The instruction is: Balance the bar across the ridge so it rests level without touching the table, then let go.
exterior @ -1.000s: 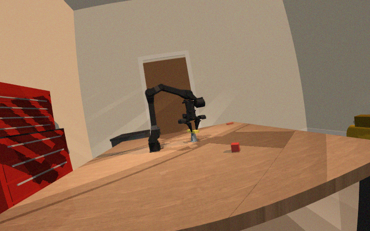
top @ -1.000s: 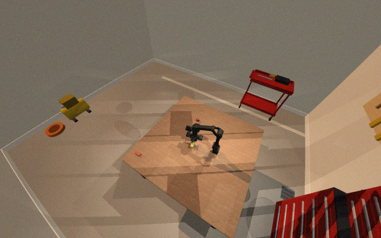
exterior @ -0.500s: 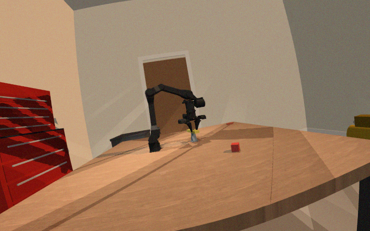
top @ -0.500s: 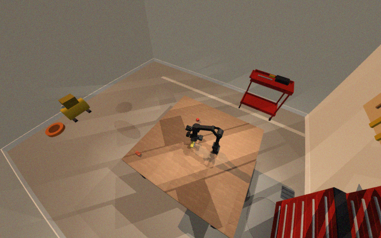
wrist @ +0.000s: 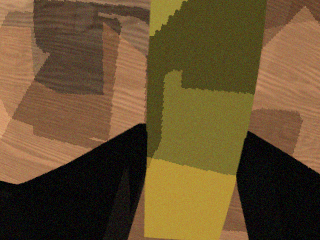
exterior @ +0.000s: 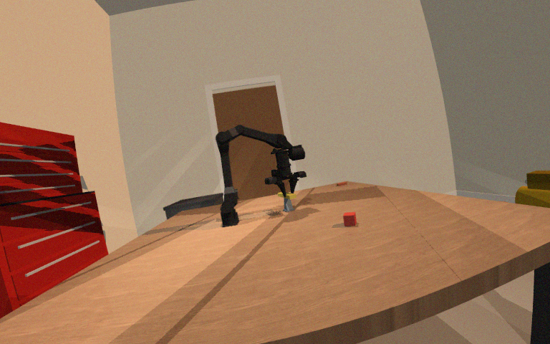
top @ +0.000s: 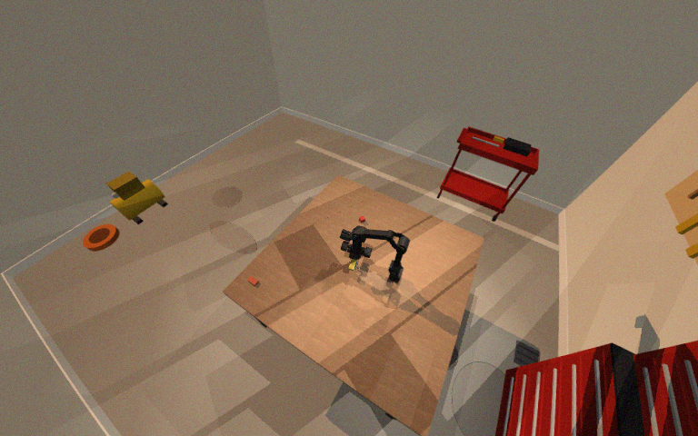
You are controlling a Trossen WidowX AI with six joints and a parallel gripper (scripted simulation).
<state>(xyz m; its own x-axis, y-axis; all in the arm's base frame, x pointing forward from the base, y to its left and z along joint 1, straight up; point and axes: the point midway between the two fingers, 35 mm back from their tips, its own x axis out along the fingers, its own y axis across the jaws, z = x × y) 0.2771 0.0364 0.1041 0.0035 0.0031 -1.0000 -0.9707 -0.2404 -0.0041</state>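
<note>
Right now my gripper tip is 30 mm to the right of the yellow bar and 10 mm past it. The rest, counted from my gripper tip: flat orange-red block: 460 mm to the left, 460 mm ahead, 60 mm below; red cube: 330 mm to the right, 130 mm ahead, 50 mm below.
</note>
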